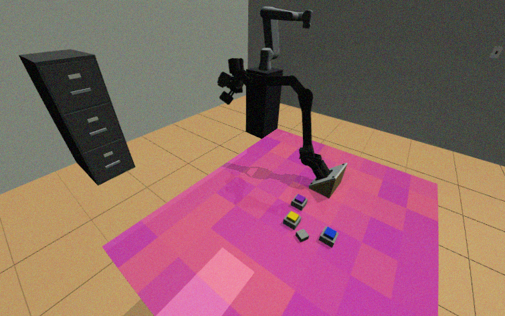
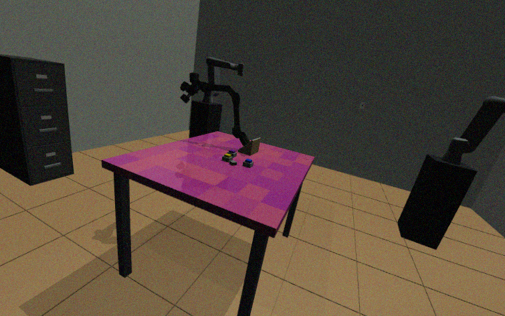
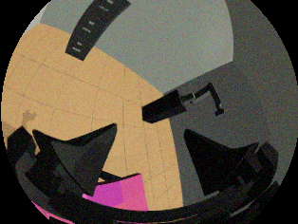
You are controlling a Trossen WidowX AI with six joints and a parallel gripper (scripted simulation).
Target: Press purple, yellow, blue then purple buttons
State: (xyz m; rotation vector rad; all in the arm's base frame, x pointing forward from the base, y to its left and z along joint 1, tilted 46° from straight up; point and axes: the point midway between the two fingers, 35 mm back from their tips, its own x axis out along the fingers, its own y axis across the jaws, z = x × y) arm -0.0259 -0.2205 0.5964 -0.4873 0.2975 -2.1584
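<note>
Now: the purple button 59 cm to the left of my gripper tip, 26 cm below it and 22 cm ahead of it. The rest, counted from my gripper tip: yellow button (62 cm to the left, 31 cm ahead, 26 cm below); then blue button (75 cm to the left, 29 cm ahead, 26 cm below); then small grey block (68 cm to the left, 34 cm ahead, 28 cm below).
</note>
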